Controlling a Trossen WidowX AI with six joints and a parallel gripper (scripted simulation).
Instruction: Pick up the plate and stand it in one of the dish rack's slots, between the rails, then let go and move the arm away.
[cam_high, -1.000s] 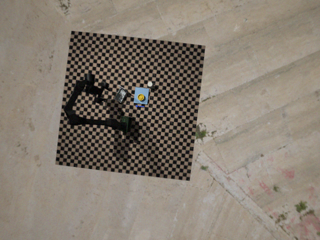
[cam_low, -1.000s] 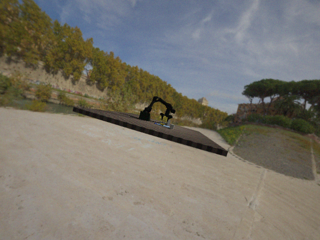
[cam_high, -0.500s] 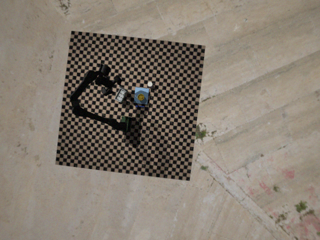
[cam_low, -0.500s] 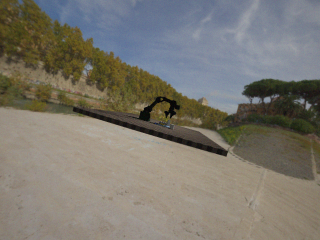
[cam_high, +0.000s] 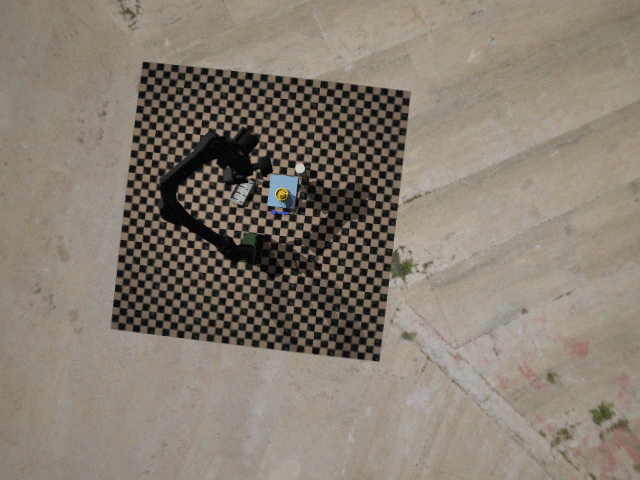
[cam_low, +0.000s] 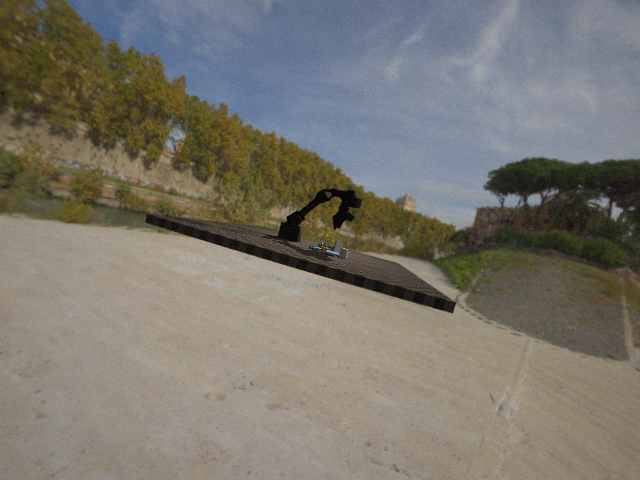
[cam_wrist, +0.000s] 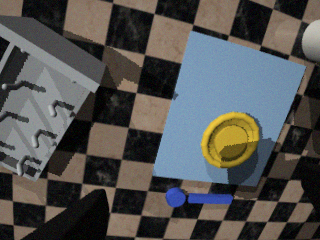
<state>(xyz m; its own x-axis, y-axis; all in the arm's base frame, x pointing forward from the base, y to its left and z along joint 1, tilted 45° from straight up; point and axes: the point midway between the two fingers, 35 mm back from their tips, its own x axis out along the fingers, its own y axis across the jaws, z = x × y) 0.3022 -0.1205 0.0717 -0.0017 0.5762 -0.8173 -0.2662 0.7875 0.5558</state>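
My gripper tip is 13 cm above the yellow plate, 8 cm to the left of it and 3 cm past it. Also, from my gripper tip: light blue mat (14 cm below, 8 cm to the right, 2 cm behind); grey dish rack (12 cm below, 11 cm to the left, 2 cm behind); blue spoon (14 cm below, 12 cm behind, 6 cm to the right).
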